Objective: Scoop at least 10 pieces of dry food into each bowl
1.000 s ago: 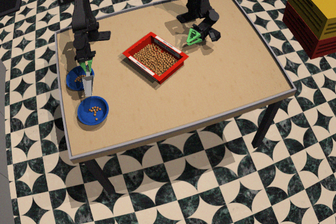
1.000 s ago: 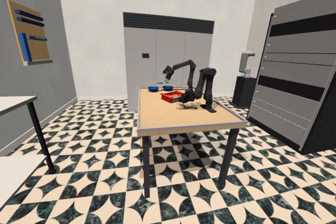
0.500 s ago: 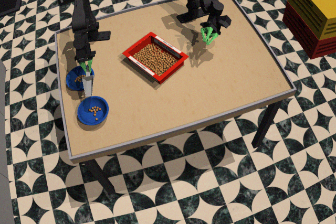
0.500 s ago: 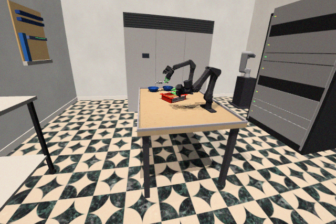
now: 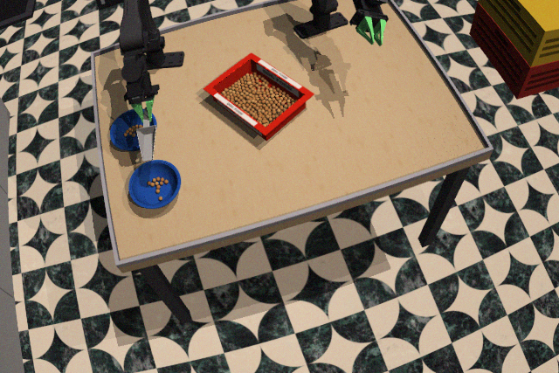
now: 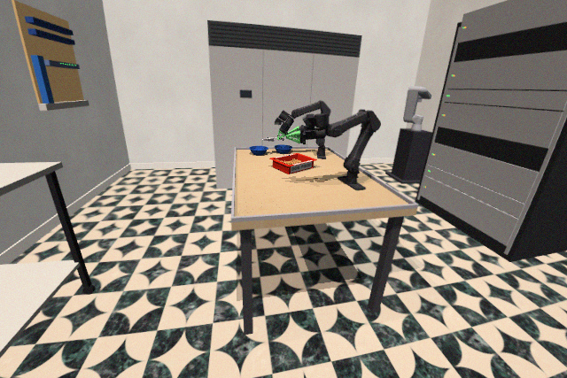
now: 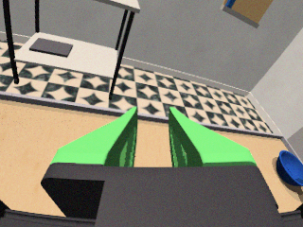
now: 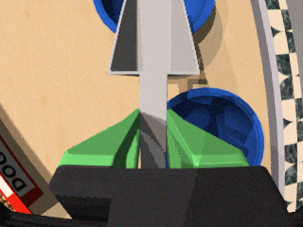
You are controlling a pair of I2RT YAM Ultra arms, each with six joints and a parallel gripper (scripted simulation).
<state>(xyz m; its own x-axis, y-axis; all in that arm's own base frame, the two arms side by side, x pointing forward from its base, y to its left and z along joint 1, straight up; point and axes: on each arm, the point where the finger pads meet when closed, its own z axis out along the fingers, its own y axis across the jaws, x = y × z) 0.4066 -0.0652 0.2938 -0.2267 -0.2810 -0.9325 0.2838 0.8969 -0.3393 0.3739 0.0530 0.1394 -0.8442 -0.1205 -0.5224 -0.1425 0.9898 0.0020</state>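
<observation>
The grey metal scoop lies 5 cm ahead of my right hand and 1 cm below it.
</observation>
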